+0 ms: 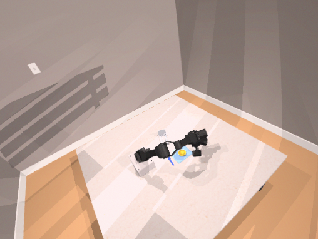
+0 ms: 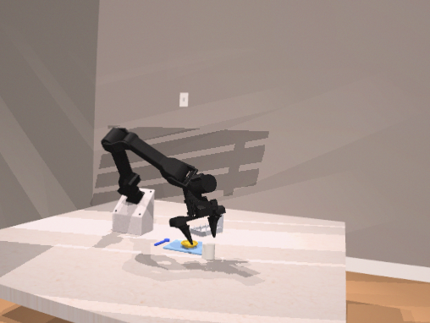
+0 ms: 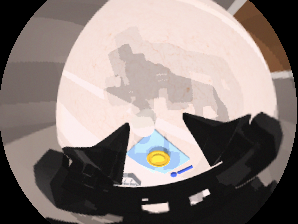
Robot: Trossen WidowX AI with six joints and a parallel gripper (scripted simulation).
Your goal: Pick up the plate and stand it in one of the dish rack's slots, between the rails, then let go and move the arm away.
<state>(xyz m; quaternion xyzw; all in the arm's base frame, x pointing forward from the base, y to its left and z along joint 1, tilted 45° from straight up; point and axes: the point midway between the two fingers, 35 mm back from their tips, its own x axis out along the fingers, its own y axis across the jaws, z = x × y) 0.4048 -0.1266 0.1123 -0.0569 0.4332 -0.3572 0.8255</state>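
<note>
My gripper tip is 40 mm above the white cup, 30 mm to the right of it and 10 mm short of it. The rest, counted from my gripper tip: light blue mat: 100 mm behind, 90 mm to the left, 60 mm below; blue spoon: 210 mm behind, 90 mm to the left, 60 mm below; plate: 100 mm behind, 80 mm to the left, 50 mm below.
</note>
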